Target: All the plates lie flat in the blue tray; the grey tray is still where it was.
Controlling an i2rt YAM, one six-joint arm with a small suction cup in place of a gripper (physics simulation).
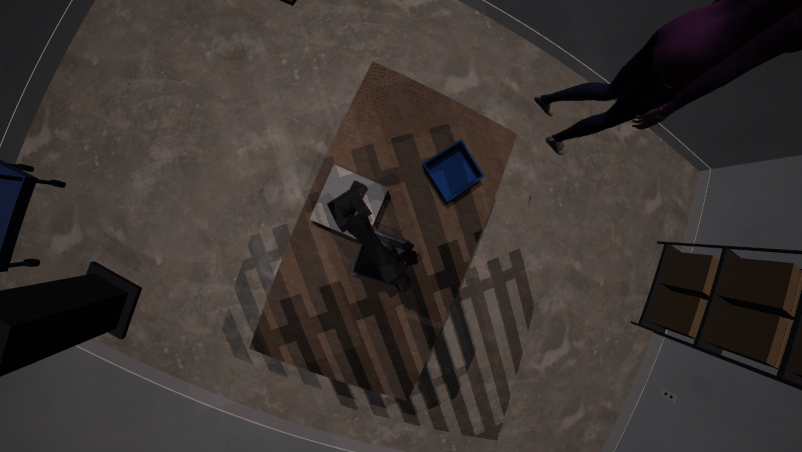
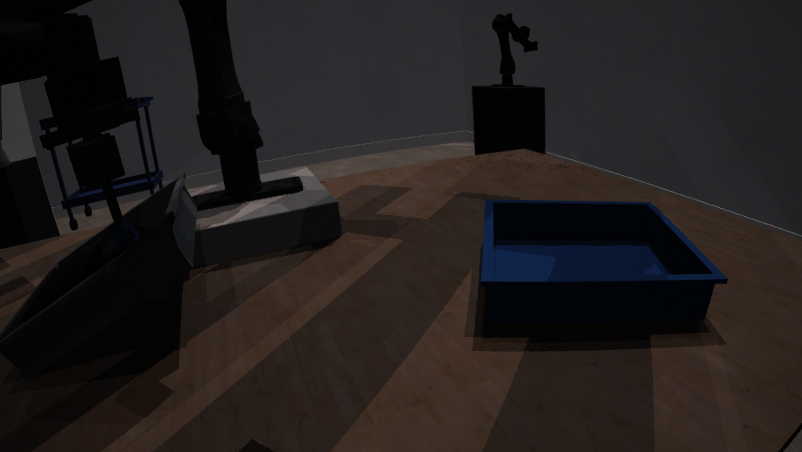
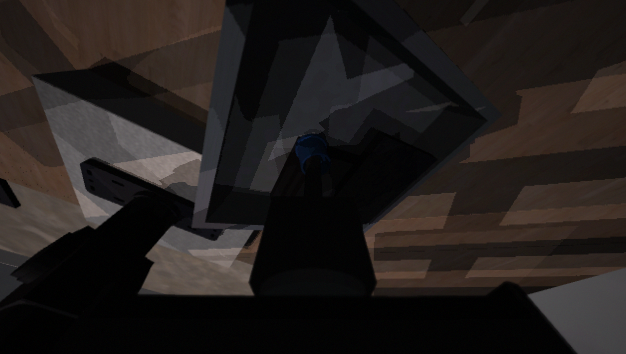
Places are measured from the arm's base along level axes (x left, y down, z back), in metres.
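Pixels of known places: end effector, tool point: (image 2: 127,243) (image 3: 313,149); arm's base, origin of the base link: (image 2: 244,196) (image 3: 163,203).
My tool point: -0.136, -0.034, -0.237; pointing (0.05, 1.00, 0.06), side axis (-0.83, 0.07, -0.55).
Observation:
Ahead of a thing's pixels: the offset from my tool point to its top centre, as dx, dy, dz. Level surfaces: height alone.
The grey tray (image 2: 106,275) (image 3: 244,109) (image 1: 374,264) stands steeply tilted on the wooden table @[dy +0.086] (image 2: 392,348) (image 1: 392,100), its high edge against the grey block (image 2: 268,224) (image 1: 335,185) that bears the arm's base. My suction cup (image 3: 310,153), blue-tipped, is inside the tray close to its floor, with suction off. I cannot tell whether it touches. Dark flat shapes @[-0.099, +0.007, +0.020] (image 3: 385,169) lie in the tray's low corner; I cannot tell whether they are plates. The blue tray @[+0.508, +0.036, -0.138] (image 2: 595,300) (image 1: 453,169) sits flat to the right and looks empty.
A person (image 1: 673,67) stands beyond the table's far corner. A shelf rack (image 1: 724,248) with brown boxes is at the right. A second robot on a black pedestal (image 2: 508,120) (image 1: 55,315) and a blue cart (image 2: 139,102) stand off the table.

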